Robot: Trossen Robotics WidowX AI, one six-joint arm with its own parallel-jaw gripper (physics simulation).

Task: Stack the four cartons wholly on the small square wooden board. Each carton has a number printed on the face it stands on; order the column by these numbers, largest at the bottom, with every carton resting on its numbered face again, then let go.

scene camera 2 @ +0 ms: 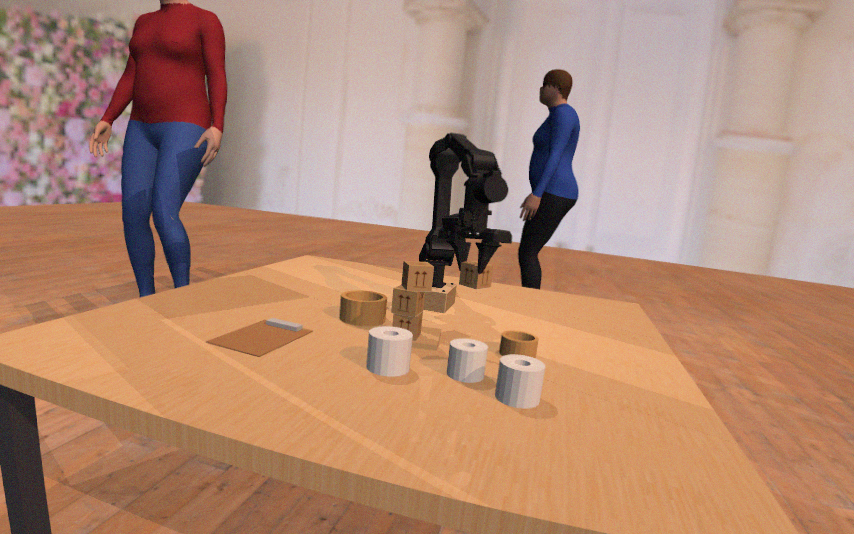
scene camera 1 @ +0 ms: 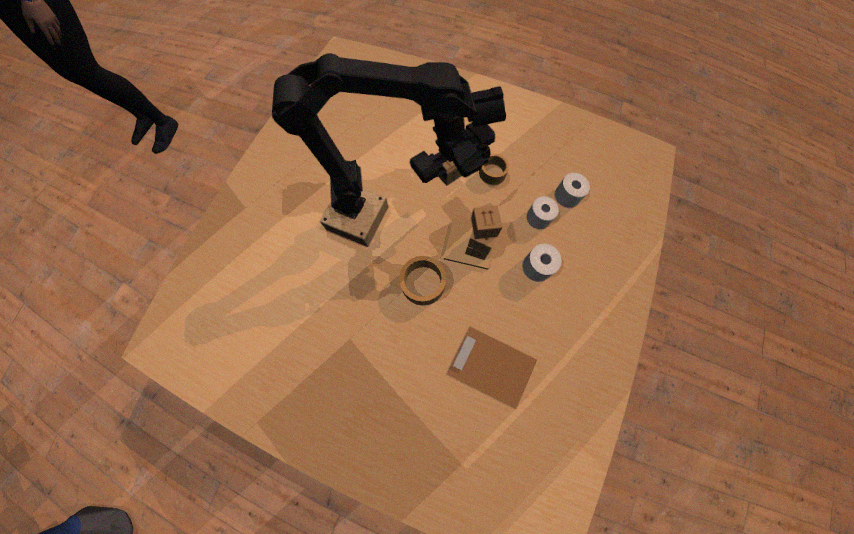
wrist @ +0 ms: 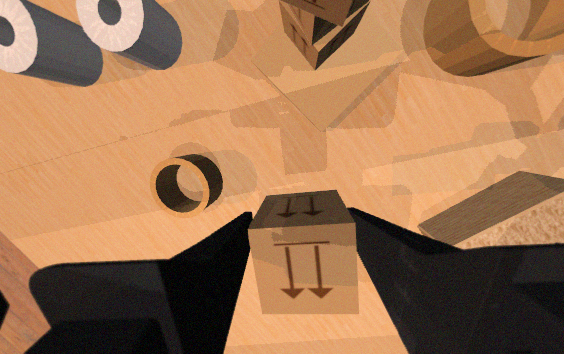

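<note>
My gripper is shut on a small brown carton, upright with its arrows pointing up in scene camera 2, held above the table. Three cartons stand in a column on the thin square wooden board: the top carton, the middle carton and the bottom carton. The top carton sits slightly offset from the middle one. The column is partly cut off in the wrist view. The faces that the cartons stand on, with their numbers, are hidden.
A large wooden ring stands beside the board; a small wooden ring stands near the gripper. Three white rolls stand past the column. A brown clipboard lies flat farther off.
</note>
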